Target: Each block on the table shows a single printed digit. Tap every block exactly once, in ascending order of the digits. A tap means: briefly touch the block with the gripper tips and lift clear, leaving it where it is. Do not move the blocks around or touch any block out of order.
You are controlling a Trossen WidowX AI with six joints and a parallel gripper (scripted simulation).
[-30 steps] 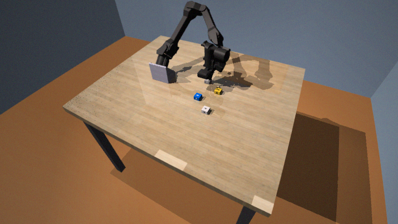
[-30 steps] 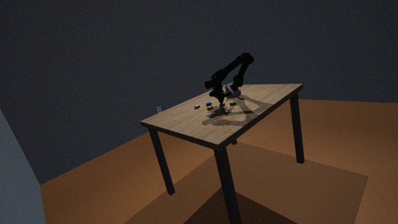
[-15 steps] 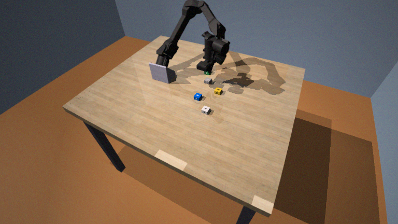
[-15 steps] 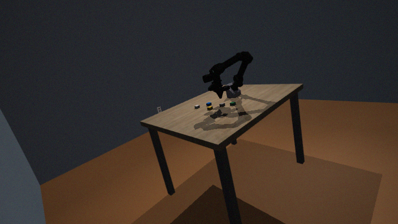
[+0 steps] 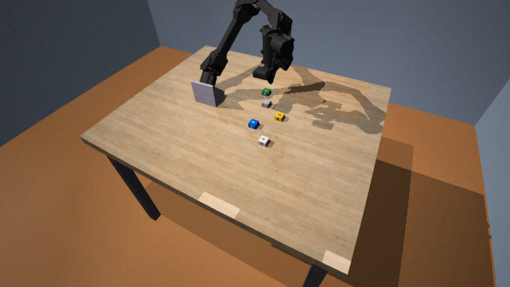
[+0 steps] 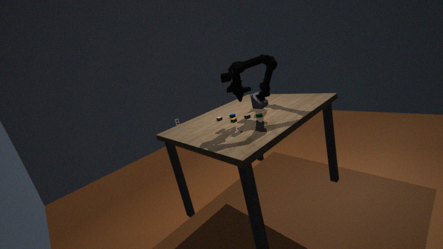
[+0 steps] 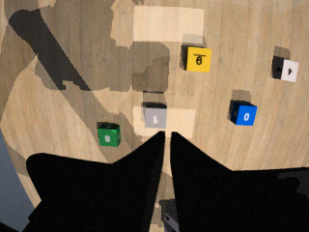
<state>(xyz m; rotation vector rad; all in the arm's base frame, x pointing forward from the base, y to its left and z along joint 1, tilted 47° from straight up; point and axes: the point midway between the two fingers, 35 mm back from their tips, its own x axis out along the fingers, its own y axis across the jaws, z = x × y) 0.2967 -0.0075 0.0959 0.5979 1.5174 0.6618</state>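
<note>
The white block is 70 mm ahead of my gripper tip, 190 mm to the right of it and 120 mm below it. Round my gripper tip: green block (70 mm behind, 90 mm to the left, 120 mm below); yellow block (60 mm ahead, 40 mm to the right, 120 mm below); grey block (30 mm behind, 10 mm to the left, 120 mm below).
</note>
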